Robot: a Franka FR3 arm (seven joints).
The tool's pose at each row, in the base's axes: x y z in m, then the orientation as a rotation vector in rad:
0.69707, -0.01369, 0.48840, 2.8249, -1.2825, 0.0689
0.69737, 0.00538, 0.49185, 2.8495, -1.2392, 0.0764
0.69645, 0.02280, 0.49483, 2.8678, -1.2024, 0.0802
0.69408, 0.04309, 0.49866, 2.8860, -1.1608, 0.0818
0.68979, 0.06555, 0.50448, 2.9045, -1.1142, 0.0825
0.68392, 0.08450, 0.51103, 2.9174, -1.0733, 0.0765
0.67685, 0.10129, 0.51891, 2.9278, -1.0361, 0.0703
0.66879, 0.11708, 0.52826, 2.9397, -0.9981, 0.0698
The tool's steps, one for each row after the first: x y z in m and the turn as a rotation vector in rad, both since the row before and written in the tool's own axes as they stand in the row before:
-0.01394, -0.01271, -0.00445, 0.0075, 0.0025, -0.0317
-0.01317, -0.01117, -0.00388, 0.0040, 0.0014, -0.0263
-0.01587, -0.01250, -0.00489, 0.0022, 0.0006, -0.0291
-0.01826, -0.01318, -0.00703, 0.0013, 0.0005, -0.0322
-0.01661, -0.01010, -0.00765, -0.0028, -0.0026, -0.0276
-0.01578, -0.00809, -0.00890, -0.0035, -0.0025, -0.0249
-0.01566, -0.00703, -0.01034, -0.0006, 0.0004, -0.0256

